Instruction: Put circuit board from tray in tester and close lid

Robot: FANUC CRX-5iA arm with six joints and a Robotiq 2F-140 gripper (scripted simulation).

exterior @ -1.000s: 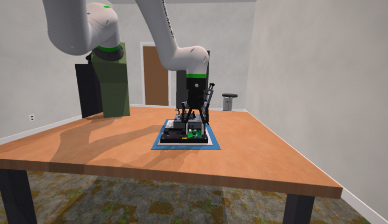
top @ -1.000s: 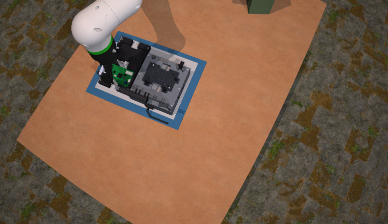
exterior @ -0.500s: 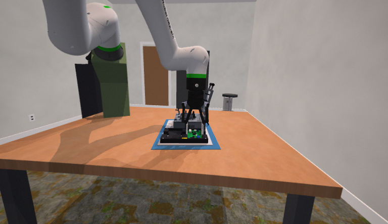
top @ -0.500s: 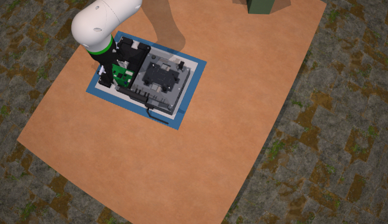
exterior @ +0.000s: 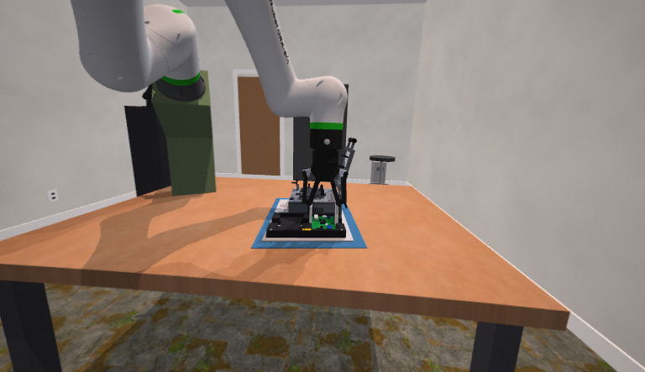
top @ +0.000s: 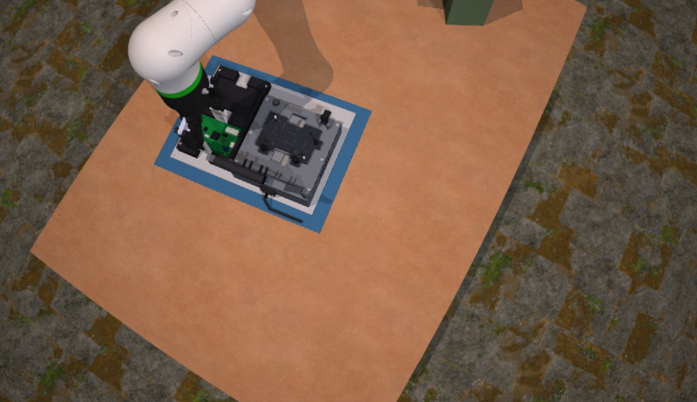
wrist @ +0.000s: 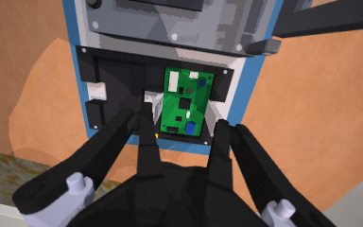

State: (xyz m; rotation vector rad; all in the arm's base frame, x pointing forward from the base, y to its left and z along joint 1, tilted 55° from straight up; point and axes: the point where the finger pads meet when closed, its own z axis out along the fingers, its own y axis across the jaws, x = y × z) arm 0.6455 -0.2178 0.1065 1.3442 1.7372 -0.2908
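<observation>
Now: hand 2 cm above the green circuit board. Also, from my hand: lid (17 cm to the left, 14 cm above, 8 cm ahead); then pin plate (18 cm to the left, 4 cm behind, 3 cm above); then latch hook (23 cm to the left, 11 cm behind, 5 cm above).
</observation>
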